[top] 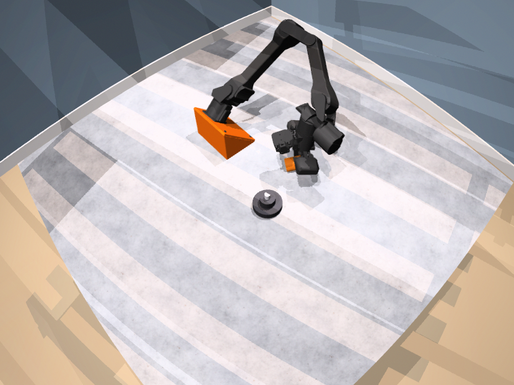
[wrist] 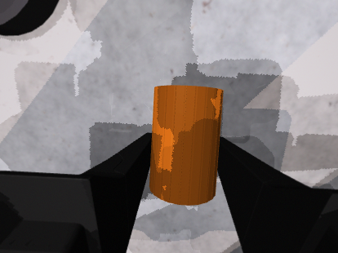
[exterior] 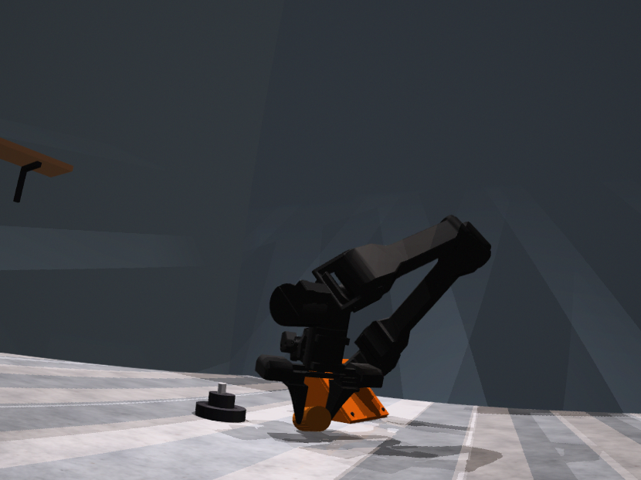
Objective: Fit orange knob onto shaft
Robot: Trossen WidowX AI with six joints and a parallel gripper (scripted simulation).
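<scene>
My gripper tip is 40 mm short of the black round pedestal, 160 mm to the left of it and 10 mm below it. From my gripper tip the other things lie so: orange knob 10 mm ahead, 10 mm to the left, 10 mm above.
</scene>
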